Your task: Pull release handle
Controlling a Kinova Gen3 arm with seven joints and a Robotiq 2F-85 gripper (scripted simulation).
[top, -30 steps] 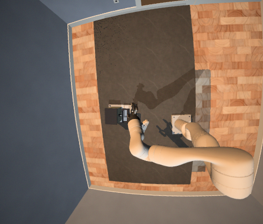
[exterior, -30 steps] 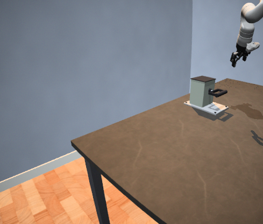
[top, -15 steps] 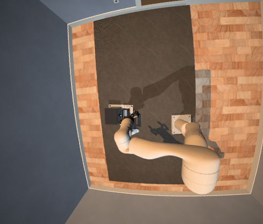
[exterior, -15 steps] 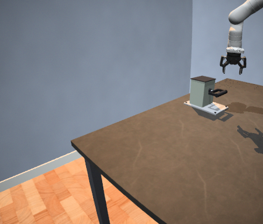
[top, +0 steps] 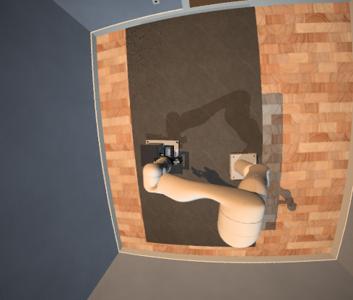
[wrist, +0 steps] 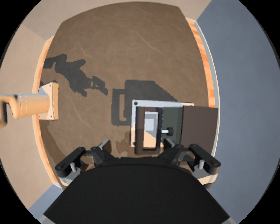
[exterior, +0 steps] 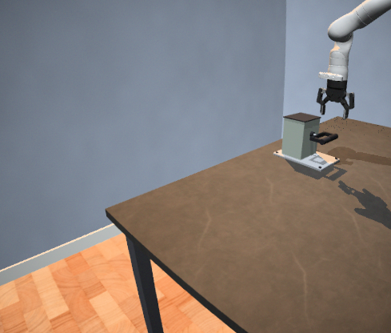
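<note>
The black release handle is 10 cm below my hand and 6 cm ahead of it. Also, from my hand: light baseplate 20 cm below, 10 cm ahead.
</note>
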